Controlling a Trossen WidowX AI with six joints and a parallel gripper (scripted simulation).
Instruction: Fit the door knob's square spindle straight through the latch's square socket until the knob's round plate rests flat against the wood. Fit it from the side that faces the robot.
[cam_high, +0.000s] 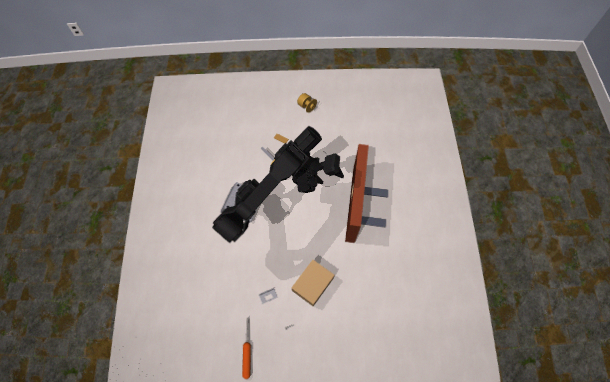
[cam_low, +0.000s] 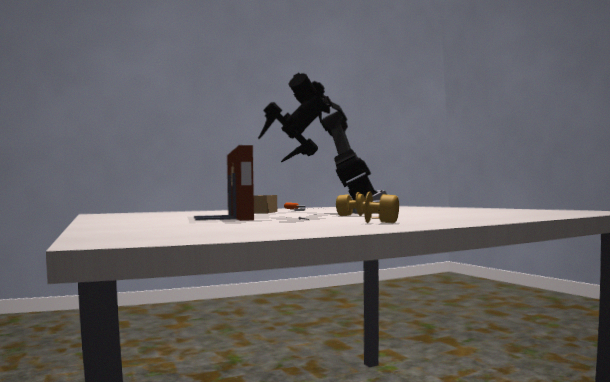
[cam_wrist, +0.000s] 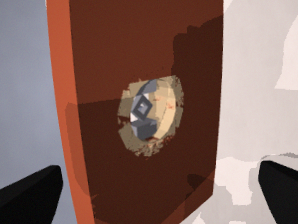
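My gripper is now 110 mm short of the grey latch socket, 10 mm to the left of it and 100 mm above it. Also, from my hand: red-brown wooden door slab 110 mm ahead, 10 mm to the right, 110 mm below; then grey latch plate 130 mm ahead, 140 mm to the left, 100 mm below; then tan cardboard box 40 mm behind, 310 mm to the right, 180 mm below.
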